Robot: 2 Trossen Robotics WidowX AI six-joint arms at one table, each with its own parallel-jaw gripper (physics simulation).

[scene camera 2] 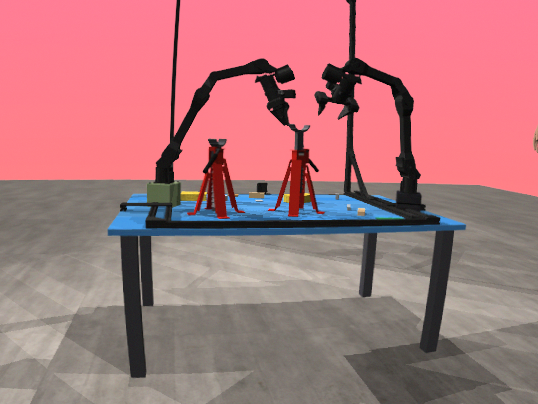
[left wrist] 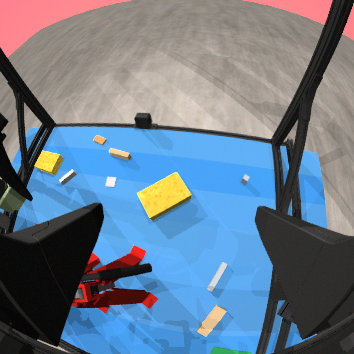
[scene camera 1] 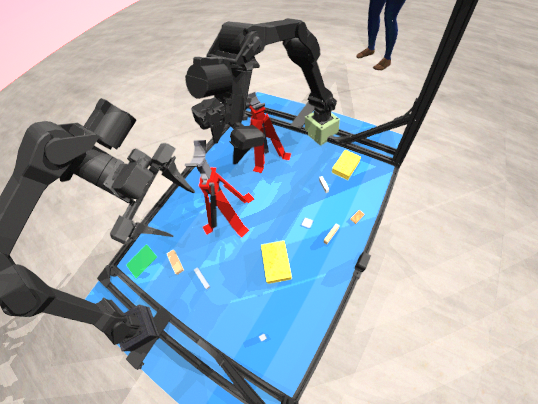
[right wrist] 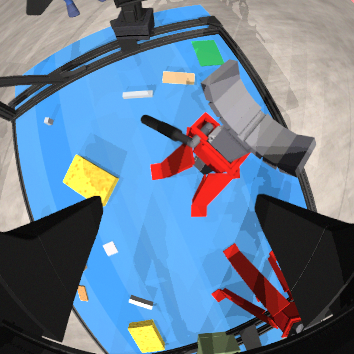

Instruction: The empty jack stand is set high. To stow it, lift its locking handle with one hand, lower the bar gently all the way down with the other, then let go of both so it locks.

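Observation:
The high-set red jack stand [scene camera 1: 225, 210] [scene camera 2: 295, 185] [left wrist: 117, 297] [right wrist: 212, 190] stands upright, its grey bar raised under a curved saddle [scene camera 1: 199, 150] [scene camera 2: 300, 128] [right wrist: 261, 126]. Its black locking handle [scene camera 1: 213, 202] [scene camera 2: 313, 165] [left wrist: 127, 272] [right wrist: 162, 128] slopes down from the collar. My left gripper [scene camera 1: 182, 213] [scene camera 2: 330, 116] [left wrist: 181, 213] is open and empty, above and to the right of the saddle in scene camera 2. My right gripper [scene camera 1: 223, 155] [scene camera 2: 287, 125] [right wrist: 180, 203] is open and empty; its fingertips are near the saddle's left side in scene camera 2, with nothing between them.
A second, lower red jack stand [scene camera 1: 259, 120] [scene camera 2: 218, 187] [right wrist: 255, 275] stands beside it. Two yellow sponges [scene camera 1: 276, 261] [scene camera 1: 346, 164], a green patch [scene camera 1: 141, 261] and several small blocks lie on the blue table [scene camera 1: 220, 310]. A green box [scene camera 1: 321, 131] sits under the right arm's base. Black rails edge the table.

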